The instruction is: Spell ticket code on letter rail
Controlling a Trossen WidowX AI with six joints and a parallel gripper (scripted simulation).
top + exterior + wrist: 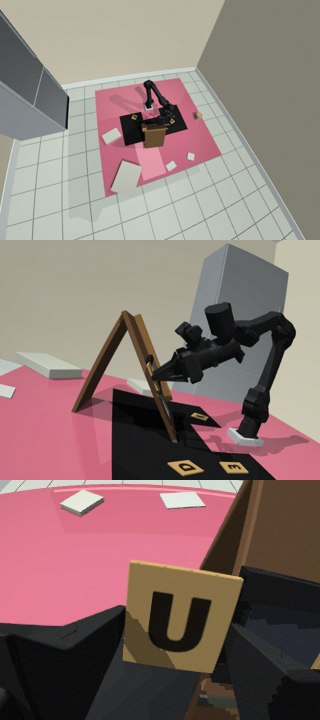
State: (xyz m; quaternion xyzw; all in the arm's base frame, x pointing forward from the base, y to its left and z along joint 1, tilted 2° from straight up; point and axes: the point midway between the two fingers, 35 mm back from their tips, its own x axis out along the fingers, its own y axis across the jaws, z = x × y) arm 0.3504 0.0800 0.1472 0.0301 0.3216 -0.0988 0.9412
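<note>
Right now my gripper tip is 8 cm past the white ticket, 12 cm to the left of it and 9 cm above it. Also, from my gripper tip: black mat (17 cm behind, 8 cm to the right, 16 cm below).
</note>
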